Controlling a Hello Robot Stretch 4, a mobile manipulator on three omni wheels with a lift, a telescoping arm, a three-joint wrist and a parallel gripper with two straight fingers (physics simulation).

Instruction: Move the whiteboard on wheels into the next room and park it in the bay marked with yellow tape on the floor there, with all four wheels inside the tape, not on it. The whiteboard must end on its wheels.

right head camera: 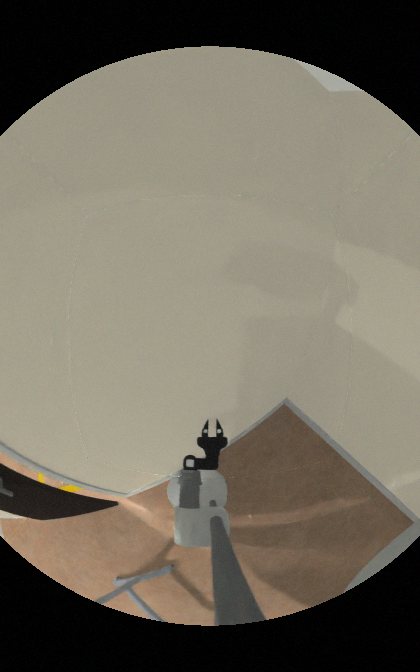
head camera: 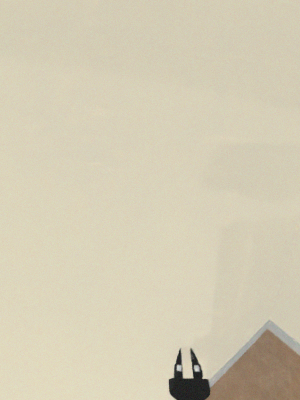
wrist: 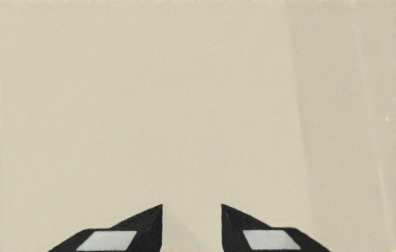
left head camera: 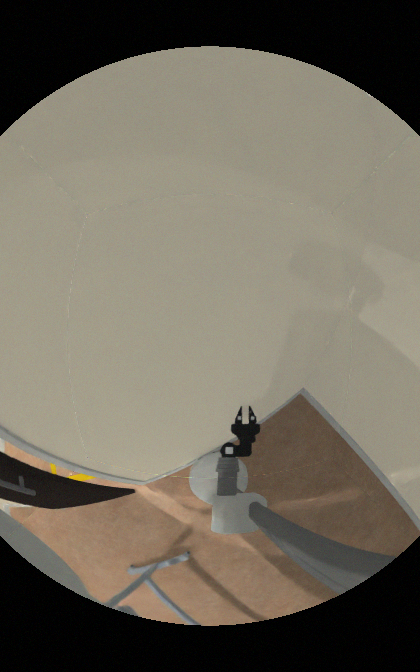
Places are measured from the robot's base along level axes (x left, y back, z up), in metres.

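Where they show: gripper, fingertip midpoint: [right head camera: 212, 419] [head camera: 185, 349] [wrist: 192, 223].
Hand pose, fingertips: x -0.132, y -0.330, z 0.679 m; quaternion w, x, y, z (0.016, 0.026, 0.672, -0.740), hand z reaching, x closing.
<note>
After its pixels a point has its place.
My gripper [head camera: 186, 349] @[x -0.132, y -0.330, z 0.679 m] [left head camera: 245, 407] [right head camera: 212, 420] @[x -0.132, y -0.330, z 0.679 m] [wrist: 192, 223] @[x -0.132, y -0.330, z 0.679 m] is open, with its straight black fingers apart and the pale wall behind the gap. Grey metal bars [left head camera: 159, 563] [right head camera: 144, 575] @[x 0.353, y 0.816, z 0.062 m] show low left of the arm in both side head views; they may be part of the whiteboard's stand. No white board face can be made out. Small pieces of yellow tape [left head camera: 81, 477] [right head camera: 71, 488] @[x 1.174, y 0.257, z -0.037 m] show at the far left, between a dark panel and the wall's foot. The rest of the bay is hidden, and no wheels can be made out.
A pale wall [head camera: 100, 200] @[x 0.025, y -0.239, z 1.394 m] [left head camera: 200, 300] [right head camera: 175, 300] @[x -0.076, y -0.305, z 1.333 m] [wrist: 150, 100] @[x -0.108, y -0.326, z 0.765 m] fills most of the views. Its grey skirting [head camera: 269, 325] @[x -0.818, y -0.768, z 0.011 m] [left head camera: 303, 391] [right head camera: 286, 401] @[x -0.825, y -0.758, z 0.017 m] turns a corner right of the gripper. The dark panel [left head camera: 65, 495] [right head camera: 55, 505] @[x 0.871, y 0.381, z 0.445 m] with grey fittings juts in at the left above the brown floor [left head camera: 100, 540] [right head camera: 90, 540] @[x 0.878, y 0.696, z -0.037 m].
</note>
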